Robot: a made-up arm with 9 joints. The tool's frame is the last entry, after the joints.
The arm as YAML. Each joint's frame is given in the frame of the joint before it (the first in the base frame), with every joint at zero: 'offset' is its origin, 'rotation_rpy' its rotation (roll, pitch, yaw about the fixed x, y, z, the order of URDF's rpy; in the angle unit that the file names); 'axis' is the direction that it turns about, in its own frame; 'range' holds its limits. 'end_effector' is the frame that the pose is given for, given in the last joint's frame.
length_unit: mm
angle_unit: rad
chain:
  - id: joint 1
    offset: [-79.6, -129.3, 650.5]
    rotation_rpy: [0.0, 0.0, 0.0]
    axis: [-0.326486, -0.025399, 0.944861]
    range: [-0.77, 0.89]
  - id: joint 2
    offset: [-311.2, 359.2, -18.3]
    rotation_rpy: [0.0, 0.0, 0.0]
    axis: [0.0, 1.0, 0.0]
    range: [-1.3, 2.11]
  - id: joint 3
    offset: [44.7, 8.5, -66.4]
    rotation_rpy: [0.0, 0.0, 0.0]
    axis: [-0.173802, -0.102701, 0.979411]
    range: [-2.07, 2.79]
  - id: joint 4
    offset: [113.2, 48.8, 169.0]
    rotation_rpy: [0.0, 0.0, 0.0]
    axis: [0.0, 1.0, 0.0]
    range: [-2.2, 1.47]
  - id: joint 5
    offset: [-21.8, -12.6, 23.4]
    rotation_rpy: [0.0, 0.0, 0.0]
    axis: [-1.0, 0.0, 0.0]
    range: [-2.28, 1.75]
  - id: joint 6
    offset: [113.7, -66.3, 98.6]
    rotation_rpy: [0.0, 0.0, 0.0]
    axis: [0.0, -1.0, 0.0]
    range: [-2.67, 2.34]
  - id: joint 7
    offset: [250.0, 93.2, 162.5]
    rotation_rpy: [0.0, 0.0, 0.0]
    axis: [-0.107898, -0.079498, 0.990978]
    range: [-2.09, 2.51]
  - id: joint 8
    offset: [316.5, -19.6, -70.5]
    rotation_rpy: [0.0, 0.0, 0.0]
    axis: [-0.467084, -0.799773, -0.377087]
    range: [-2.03, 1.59]
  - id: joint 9
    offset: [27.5, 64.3, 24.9]
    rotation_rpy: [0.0, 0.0, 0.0]
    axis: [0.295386, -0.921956, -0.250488]
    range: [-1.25, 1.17]
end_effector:
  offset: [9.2, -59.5, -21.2]
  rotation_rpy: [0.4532, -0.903, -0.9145]
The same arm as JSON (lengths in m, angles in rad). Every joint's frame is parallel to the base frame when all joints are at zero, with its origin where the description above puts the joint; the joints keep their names.
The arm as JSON. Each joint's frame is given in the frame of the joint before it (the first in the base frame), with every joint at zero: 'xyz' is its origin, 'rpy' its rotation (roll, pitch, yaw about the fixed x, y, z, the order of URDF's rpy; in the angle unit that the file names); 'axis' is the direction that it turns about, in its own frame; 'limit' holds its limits. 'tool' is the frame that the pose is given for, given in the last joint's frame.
{"units": {"length": "m", "angle": "rad"}, "joints": [{"name": "joint 1", "type": "revolute", "origin": {"xyz": [-0.0796, -0.1293, 0.6505], "rpy": [0.0, 0.0, 0.0]}, "axis": [-0.326486, -0.025399, 0.944861], "limit": {"lower": -0.77, "upper": 0.89}}, {"name": "joint 2", "type": "revolute", "origin": {"xyz": [-0.3112, 0.3592, -0.0183], "rpy": [0.0, 0.0, 0.0]}, "axis": [0.0, 1.0, 0.0], "limit": {"lower": -1.3, "upper": 2.11}}, {"name": "joint 3", "type": "revolute", "origin": {"xyz": [0.0447, 0.0085, -0.0664], "rpy": [0.0, 0.0, 0.0]}, "axis": [-0.173802, -0.102701, 0.979411], "limit": {"lower": -2.07, "upper": 2.79}}, {"name": "joint 4", "type": "revolute", "origin": {"xyz": [0.1132, 0.0488, 0.169], "rpy": [0.0, 0.0, 0.0]}, "axis": [0.0, 1.0, 0.0], "limit": {"lower": -2.2, "upper": 1.47}}, {"name": "joint 5", "type": "revolute", "origin": {"xyz": [-0.0218, -0.0126, 0.0234], "rpy": [0.0, 0.0, 0.0]}, "axis": [-1.0, 0.0, 0.0], "limit": {"lower": -2.28, "upper": 1.75}}, {"name": "joint 6", "type": "revolute", "origin": {"xyz": [0.1137, -0.0663, 0.0986], "rpy": [0.0, 0.0, 0.0]}, "axis": [0.0, -1.0, 0.0], "limit": {"lower": -2.67, "upper": 2.34}}, {"name": "joint 7", "type": "revolute", "origin": {"xyz": [0.25, 0.0932, 0.1625], "rpy": [0.0, 0.0, 0.0]}, "axis": [-0.107898, -0.079498, 0.990978], "limit": {"lower": -2.09, "upper": 2.51}}, {"name": "joint 8", "type": "revolute", "origin": {"xyz": [0.3165, -0.0196, -0.0705], "rpy": [0.0, 0.0, 0.0]}, "axis": [-0.467084, -0.799773, -0.377087], "limit": {"lower": -2.03, "upper": 1.59}}, {"name": "joint 9", "type": "revolute", "origin": {"xyz": [0.0275, 0.0643, 0.0249], "rpy": [0.0, 0.0, 0.0]}, "axis": [0.295386, -0.921956, -0.250488], "limit": {"lower": -1.25, "upper": 1.17}}], "tool": {"origin": {"xyz": [0.0092, -0.0595, -0.0212], "rpy": [0.4532, -0.903, -0.9145]}}}
